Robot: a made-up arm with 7 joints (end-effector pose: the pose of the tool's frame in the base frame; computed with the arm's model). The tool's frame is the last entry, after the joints. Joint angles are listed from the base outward.
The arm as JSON. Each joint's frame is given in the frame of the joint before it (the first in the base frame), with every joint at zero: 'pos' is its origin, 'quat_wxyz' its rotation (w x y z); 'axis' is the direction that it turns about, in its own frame. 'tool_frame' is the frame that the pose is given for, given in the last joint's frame.
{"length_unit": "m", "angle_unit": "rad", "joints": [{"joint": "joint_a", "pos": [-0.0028, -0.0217, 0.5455], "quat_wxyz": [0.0, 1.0, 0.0, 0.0], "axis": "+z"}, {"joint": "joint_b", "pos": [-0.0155, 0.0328, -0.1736], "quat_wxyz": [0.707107, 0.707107, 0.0, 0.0], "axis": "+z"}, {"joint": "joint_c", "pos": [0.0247, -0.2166, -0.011], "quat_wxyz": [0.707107, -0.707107, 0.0, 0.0], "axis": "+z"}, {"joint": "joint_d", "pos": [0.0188, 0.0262, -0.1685], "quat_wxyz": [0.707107, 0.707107, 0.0, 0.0], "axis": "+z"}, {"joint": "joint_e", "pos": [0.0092, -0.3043, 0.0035], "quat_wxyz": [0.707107, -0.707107, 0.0, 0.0], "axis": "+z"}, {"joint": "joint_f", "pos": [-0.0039, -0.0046, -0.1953], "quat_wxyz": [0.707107, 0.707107, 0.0, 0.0], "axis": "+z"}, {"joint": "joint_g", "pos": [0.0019, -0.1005, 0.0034], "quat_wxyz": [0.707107, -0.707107, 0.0, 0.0], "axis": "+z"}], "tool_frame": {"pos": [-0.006, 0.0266, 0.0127], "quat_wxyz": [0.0, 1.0, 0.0, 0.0]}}
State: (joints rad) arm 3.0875 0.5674 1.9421 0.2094 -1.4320 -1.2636 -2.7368
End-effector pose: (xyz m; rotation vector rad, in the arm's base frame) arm -0.3999 0.0581 1.5539 0.1158 0.7629 -0.8200
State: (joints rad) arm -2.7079 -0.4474 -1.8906 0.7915 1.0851 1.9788 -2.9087
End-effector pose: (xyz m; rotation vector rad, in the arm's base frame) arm 0.1461 -0.4752 1.2936 0.9989 -1.5990 -1.0080
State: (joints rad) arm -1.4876 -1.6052 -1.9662 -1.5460 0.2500 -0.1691 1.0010
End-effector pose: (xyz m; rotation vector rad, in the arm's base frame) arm 0.5217 -0.4585 0.9607 -1.6331 0.2054 -2.3276
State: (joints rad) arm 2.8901 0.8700 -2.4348 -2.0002 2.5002 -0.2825 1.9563
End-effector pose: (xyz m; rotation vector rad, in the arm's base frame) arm -0.5044 0.2417 0.5136 -1.8306 -1.2586 -0.0292
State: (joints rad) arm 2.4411 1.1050 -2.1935 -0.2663 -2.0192 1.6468 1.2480
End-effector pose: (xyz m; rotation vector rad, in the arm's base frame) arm -0.7392 -0.3872 1.0508 -1.0194 -0.6682 -0.5467
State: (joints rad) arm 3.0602 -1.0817 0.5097 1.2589 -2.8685 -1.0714 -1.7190
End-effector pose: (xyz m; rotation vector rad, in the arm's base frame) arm 0.1760 0.3619 1.3988 -1.5071 -0.4157 1.2753
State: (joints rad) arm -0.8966 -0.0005 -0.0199 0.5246 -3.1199 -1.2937 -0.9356
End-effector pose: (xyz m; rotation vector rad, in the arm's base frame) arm 0.2719 0.2446 1.5278 -1.9198 0.0282 -0.9186
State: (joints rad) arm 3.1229 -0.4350 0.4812 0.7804 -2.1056 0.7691 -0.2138
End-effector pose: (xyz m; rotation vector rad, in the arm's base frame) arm -0.0279 0.1788 1.6040 0.4572 0.1231 -1.1000
